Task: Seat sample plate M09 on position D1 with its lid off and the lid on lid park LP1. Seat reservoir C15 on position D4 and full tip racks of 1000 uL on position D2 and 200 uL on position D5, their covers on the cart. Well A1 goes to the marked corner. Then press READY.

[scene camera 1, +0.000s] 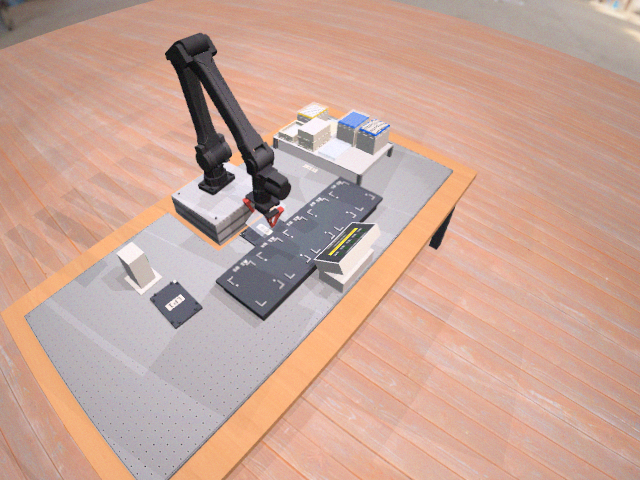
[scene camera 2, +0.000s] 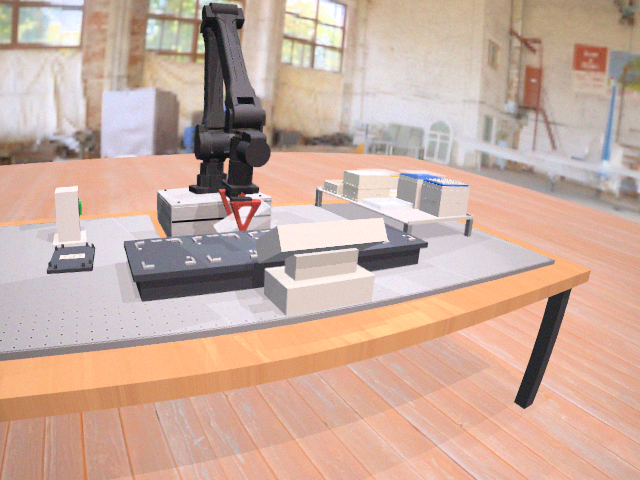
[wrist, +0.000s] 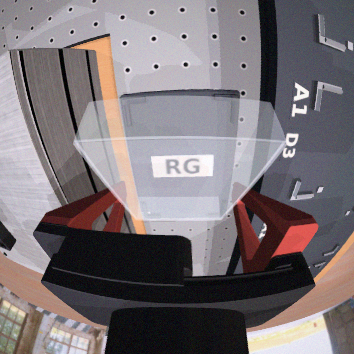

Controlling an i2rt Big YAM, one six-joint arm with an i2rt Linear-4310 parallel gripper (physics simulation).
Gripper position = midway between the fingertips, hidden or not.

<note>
In view: the gripper (scene camera 2: 237,225) and a white stand (scene camera 1: 141,276).
The gripper is seen too in scene camera 1 (scene camera 1: 264,220) and in the wrist view (wrist: 178,187).
</note>
